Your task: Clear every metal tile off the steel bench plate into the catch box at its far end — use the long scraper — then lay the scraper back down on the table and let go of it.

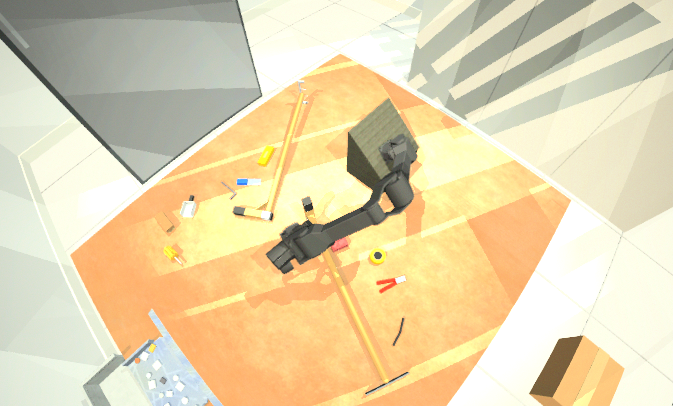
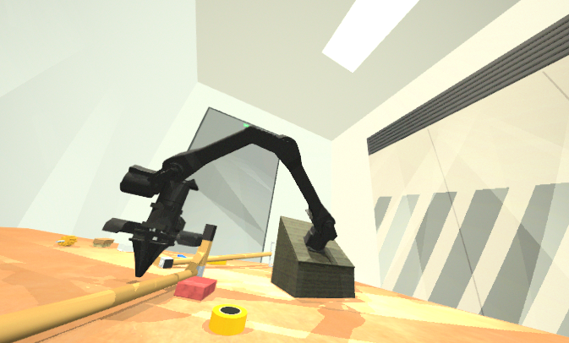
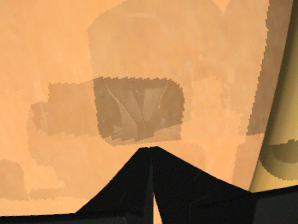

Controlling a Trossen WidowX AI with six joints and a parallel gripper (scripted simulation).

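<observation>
The red block lies 12 cm behind my gripper tip and 1 cm to the left of it. The rest, counted from my gripper tip: red clip (25 cm to the left, 15 cm behind, 1 cm below); long scraper (17 cm to the left, 5 cm above, 1 cm behind); yellow tape roll (17 cm behind, 15 cm to the left, 1 cm below).
</observation>
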